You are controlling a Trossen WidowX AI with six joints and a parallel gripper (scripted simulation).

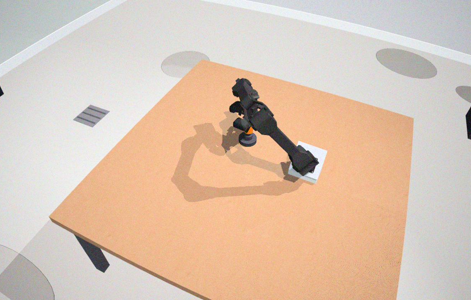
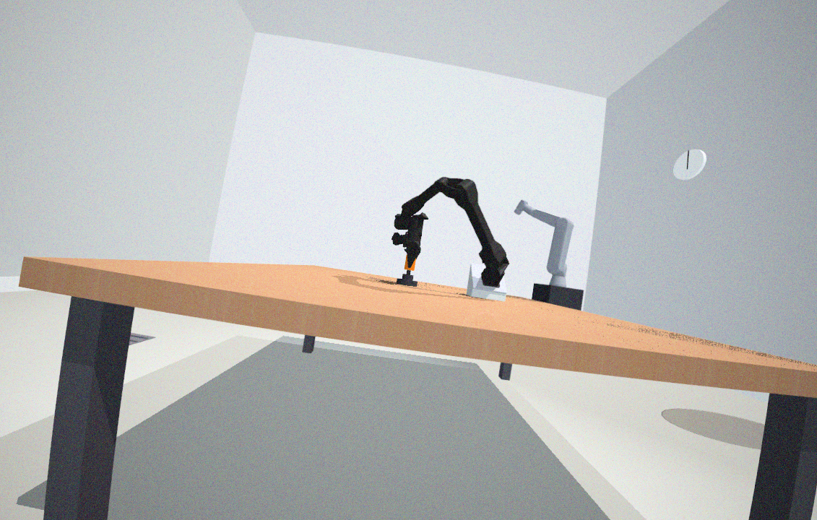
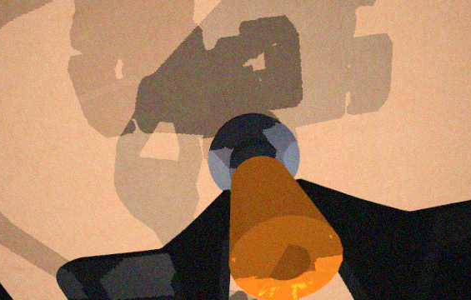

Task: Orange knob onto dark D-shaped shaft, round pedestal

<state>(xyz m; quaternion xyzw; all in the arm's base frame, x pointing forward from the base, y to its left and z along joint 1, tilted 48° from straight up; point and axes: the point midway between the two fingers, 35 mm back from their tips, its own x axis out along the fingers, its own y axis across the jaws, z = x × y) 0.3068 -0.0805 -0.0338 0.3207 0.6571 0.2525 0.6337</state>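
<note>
Now: gripper tip 2 cm below the orange knob. The rest, counted from my gripper tip: pedestal 4 cm below.
</note>
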